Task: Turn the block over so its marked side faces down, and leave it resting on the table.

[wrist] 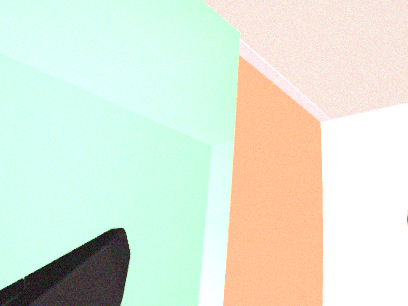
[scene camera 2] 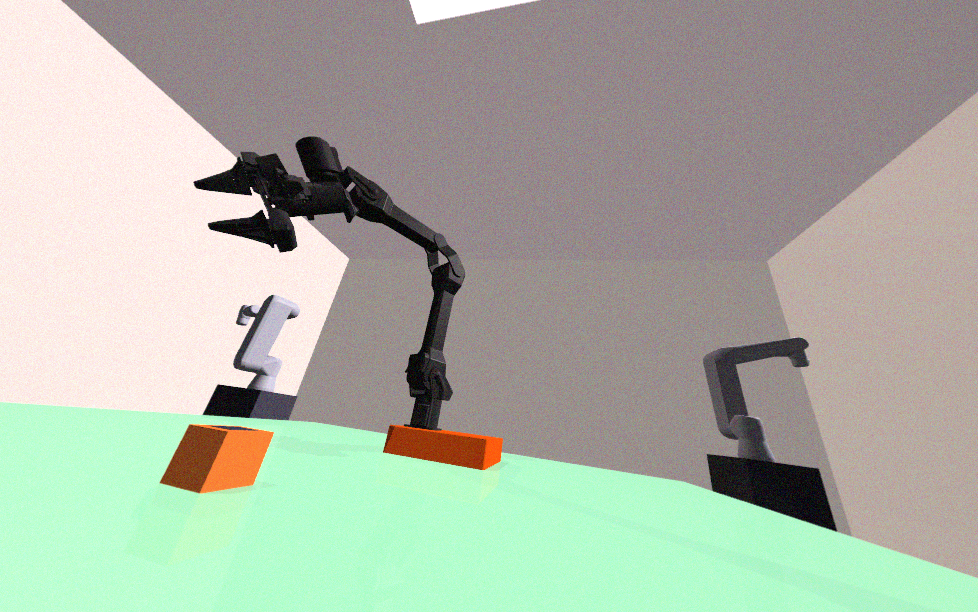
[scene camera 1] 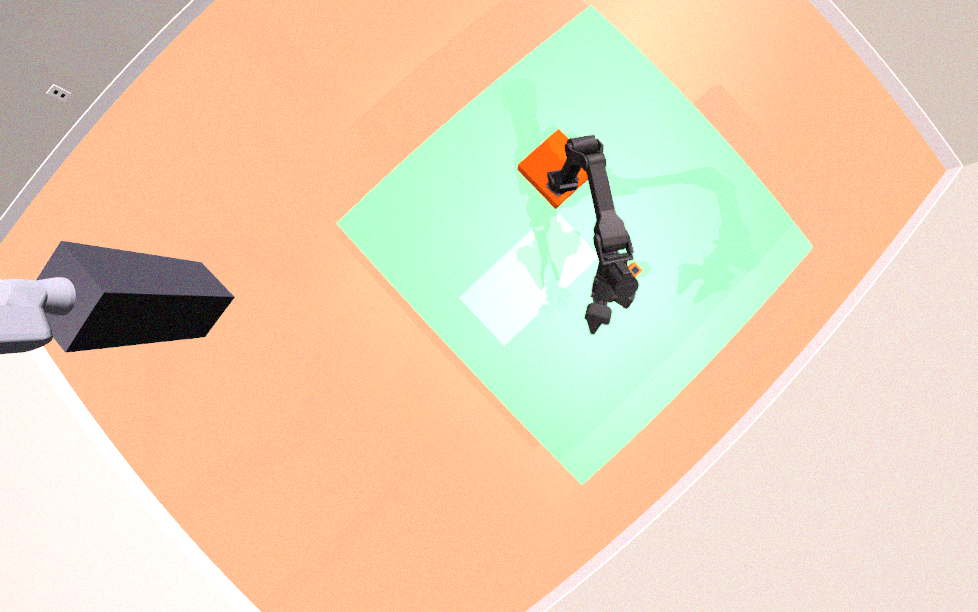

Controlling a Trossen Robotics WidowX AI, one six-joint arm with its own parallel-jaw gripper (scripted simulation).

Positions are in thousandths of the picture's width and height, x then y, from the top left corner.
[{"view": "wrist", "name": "my gripper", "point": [663,743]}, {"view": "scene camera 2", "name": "my gripper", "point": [206,336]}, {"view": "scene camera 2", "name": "orange block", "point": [214,749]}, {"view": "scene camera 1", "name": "my gripper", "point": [608,529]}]
